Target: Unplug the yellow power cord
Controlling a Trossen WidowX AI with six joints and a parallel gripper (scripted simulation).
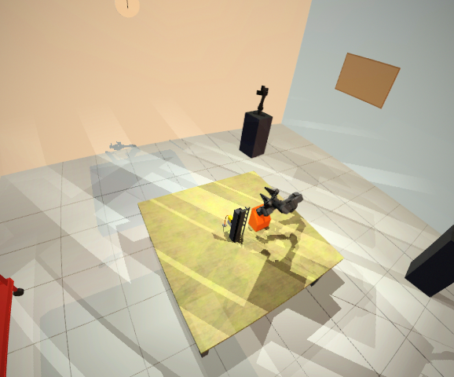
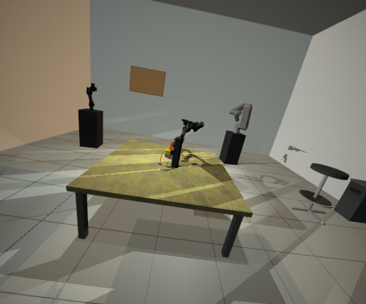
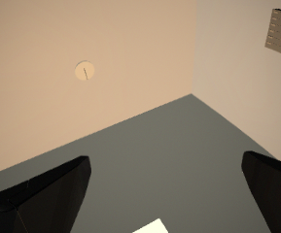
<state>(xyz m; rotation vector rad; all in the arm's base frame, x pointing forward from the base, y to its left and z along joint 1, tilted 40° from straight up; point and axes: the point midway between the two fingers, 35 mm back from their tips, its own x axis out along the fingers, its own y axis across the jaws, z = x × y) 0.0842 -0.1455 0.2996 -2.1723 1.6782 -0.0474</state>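
My gripper tip is now 12 cm short of the yellow plug, 11 cm to the left of it and 32 cm above it.
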